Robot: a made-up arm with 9 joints. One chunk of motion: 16 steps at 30 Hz.
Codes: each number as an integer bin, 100 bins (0 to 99) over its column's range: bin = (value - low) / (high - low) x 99, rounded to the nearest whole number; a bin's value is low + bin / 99 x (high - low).
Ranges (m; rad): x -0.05..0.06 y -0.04..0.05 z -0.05..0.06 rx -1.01..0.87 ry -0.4..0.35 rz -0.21..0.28
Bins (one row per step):
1: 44 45 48 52 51 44
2: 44 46 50 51 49 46
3: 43 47 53 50 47 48
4: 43 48 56 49 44 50
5: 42 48 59 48 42 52
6: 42 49 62 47 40 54
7: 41 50 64 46 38 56
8: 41 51 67 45 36 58
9: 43 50 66 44 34 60
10: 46 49 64 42 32 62
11: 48 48 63 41 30 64
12: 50 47 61 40 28 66
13: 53 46 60 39 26 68
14: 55 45 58 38 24 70
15: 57 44 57 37 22 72
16: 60 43 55 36 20 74
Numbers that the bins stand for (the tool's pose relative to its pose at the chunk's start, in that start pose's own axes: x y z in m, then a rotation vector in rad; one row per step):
1: -0.0011 0.0009 0.0033 -0.0225 -0.0136 0.0078
2: -0.0011 0.0018 0.0056 -0.0415 -0.0288 0.0177
3: -0.0022 0.0027 0.0089 -0.0605 -0.0439 0.0276
4: -0.0022 0.0036 0.0122 -0.0795 -0.0667 0.0375
5: -0.0033 0.0036 0.0156 -0.0985 -0.0818 0.0474
6: -0.0033 0.0045 0.0189 -0.1175 -0.0970 0.0573
7: -0.0044 0.0055 0.0211 -0.1365 -0.1121 0.0672
8: -0.0044 0.0064 0.0244 -0.1555 -0.1273 0.0771
9: -0.0022 0.0055 0.0233 -0.1744 -0.1424 0.0870
10: 0.0011 0.0045 0.0211 -0.2124 -0.1576 0.0969
11: 0.0033 0.0036 0.0200 -0.2314 -0.1727 0.1068
12: 0.0056 0.0027 0.0178 -0.2504 -0.1879 0.1167
13: 0.0089 0.0018 0.0167 -0.2694 -0.2030 0.1266
14: 0.0111 0.0009 0.0144 -0.2884 -0.2182 0.1365
15: 0.0133 0.0000 0.0133 -0.3074 -0.2333 0.1464
16: 0.0167 -0.0009 0.0111 -0.3264 -0.2485 0.1563

